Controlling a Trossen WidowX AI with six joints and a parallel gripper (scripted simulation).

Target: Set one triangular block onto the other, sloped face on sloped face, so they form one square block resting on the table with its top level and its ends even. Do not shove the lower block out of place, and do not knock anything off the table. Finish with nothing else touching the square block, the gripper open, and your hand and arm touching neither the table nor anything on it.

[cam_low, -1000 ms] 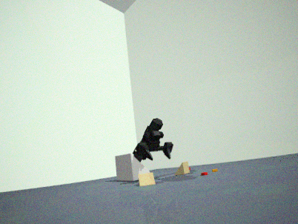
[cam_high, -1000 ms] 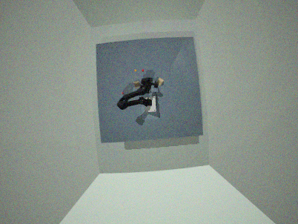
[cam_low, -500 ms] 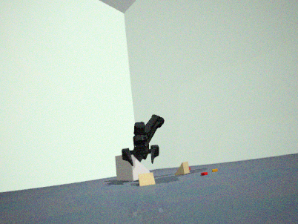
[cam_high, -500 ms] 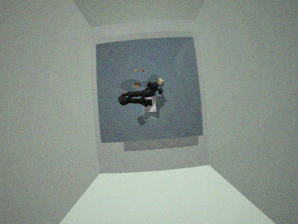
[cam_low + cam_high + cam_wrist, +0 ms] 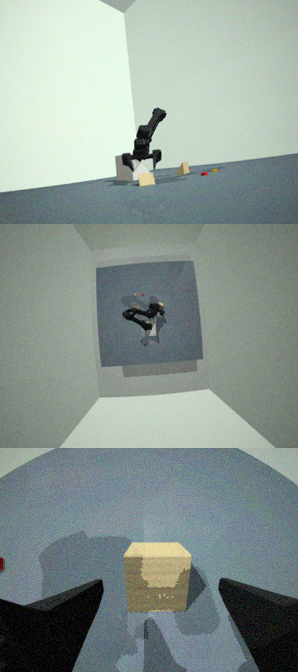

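My gripper tip is now 3 cm short of the tan triangular block, 3 cm above it and 2 cm to the left of it. Round my gripper tip: small red piece 19 cm to the left, 17 cm ahead, 5 cm below; small orange piece 29 cm to the left, 17 cm ahead, 5 cm below.
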